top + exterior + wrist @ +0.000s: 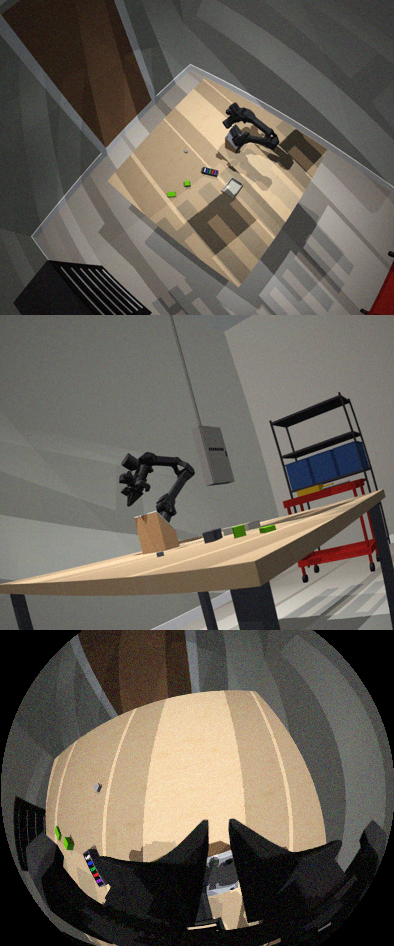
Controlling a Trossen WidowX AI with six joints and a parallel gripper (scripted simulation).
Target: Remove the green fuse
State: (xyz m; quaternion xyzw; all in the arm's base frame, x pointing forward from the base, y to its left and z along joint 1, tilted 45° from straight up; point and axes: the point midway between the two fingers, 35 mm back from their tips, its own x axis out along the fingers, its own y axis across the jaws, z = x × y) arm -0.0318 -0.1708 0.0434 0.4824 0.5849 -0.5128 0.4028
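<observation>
Right now the green fuse is 350 mm ahead of my gripper tip, 200 mm below it and 100 mm to the left of it. The rest, counted from my gripper tip: green cube 530 mm ahead, 210 mm below, 40 mm to the left; flat green block 670 mm ahead, 220 mm below; grey tray 340 mm ahead, 310 mm to the left, 220 mm below.
</observation>
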